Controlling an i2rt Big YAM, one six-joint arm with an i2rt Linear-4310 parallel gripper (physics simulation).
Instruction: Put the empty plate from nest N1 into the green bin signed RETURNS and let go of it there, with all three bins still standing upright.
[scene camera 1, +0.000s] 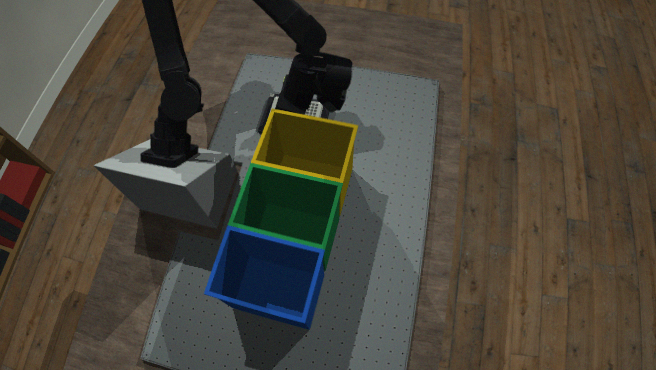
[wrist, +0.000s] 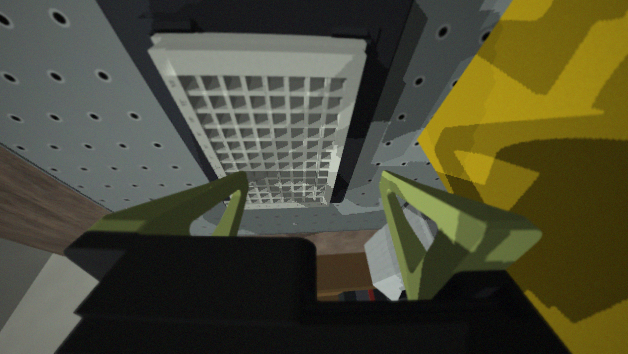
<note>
In view: the gripper (wrist: 314, 177), a yellow bin (scene camera 1: 313, 146), a blue bin (scene camera 1: 281, 280), a green bin (scene camera 1: 295, 207) and a white plate (wrist: 278, 107).
The yellow bin shows as well in the wrist view (wrist: 528, 128). The wrist view does not show the blue bin: it is out of frame. The wrist view misses the green bin: it is out of frame.
</note>
